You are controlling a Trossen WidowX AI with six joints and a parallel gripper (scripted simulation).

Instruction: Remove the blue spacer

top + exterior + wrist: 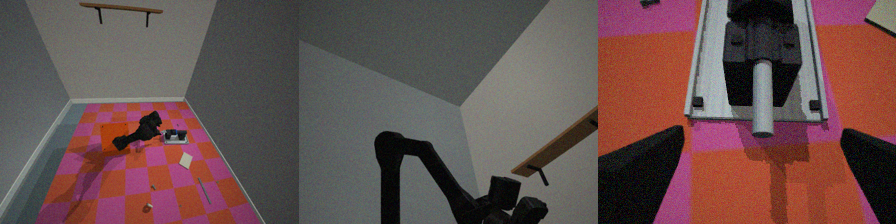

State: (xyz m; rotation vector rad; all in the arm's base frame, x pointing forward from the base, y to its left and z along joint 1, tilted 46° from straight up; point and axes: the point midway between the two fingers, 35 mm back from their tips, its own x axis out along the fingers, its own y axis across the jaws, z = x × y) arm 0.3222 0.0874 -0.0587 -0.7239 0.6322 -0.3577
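The grey shaft is 110 mm ahead of my gripper tip, 10 mm to the right of it and 20 mm below it. The rest, counted from my gripper tip: blue spacer: 140 mm ahead, 20 mm to the right, 20 mm below; then fixture: 160 mm ahead, 20 mm to the right, 50 mm below; then cream card: 180 mm ahead, 250 mm to the right, 100 mm below.
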